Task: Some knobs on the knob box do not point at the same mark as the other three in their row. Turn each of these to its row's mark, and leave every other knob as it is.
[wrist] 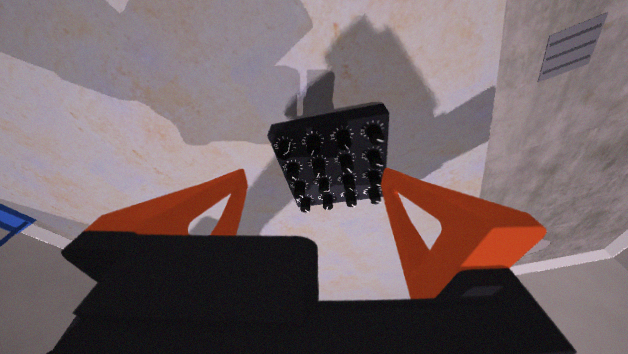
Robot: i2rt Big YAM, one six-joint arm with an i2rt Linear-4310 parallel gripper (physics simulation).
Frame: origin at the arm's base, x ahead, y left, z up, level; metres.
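Seen in the pictures: gripper, between the fingertips: (pixel 314 176).
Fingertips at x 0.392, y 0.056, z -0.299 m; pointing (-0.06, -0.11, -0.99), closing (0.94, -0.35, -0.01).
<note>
Offsets run from my fingertips to a thing's middle. "pt": to the spot under its first point. Level surfaces: height alone.
The black knob box {0.004 m ahead, 0.047 m right, 0.058 m down} (pixel 334 155) lies on the pale table a little right of and above the middle of the wrist view, seen at a steep slant. Its top face carries four rows of four black knobs with white pointer lines and tick marks. The knob at the far left corner {pt 0.027 m back, 0.004 m left, 0.044 m down} (pixel 284 146) and the one at the far right corner {pt 0.049 m ahead, 0.007 m right, 0.042 m down} (pixel 374 132) show their dials; the near knobs stand close together and their marks are hard to read. My gripper (pixel 314 176) is open and empty, its orange fingers wide apart. In the picture the right fingertip overlaps the box's right edge.
The pale, mottled table top {0.077 m down} (pixel 210 170) carries broad arm shadows. A grey textured surface (pixel 540 150) runs along the right, with a grey slatted panel (pixel 573 47) at the upper right. Part of a blue frame (pixel 15 220) shows at the left edge.
</note>
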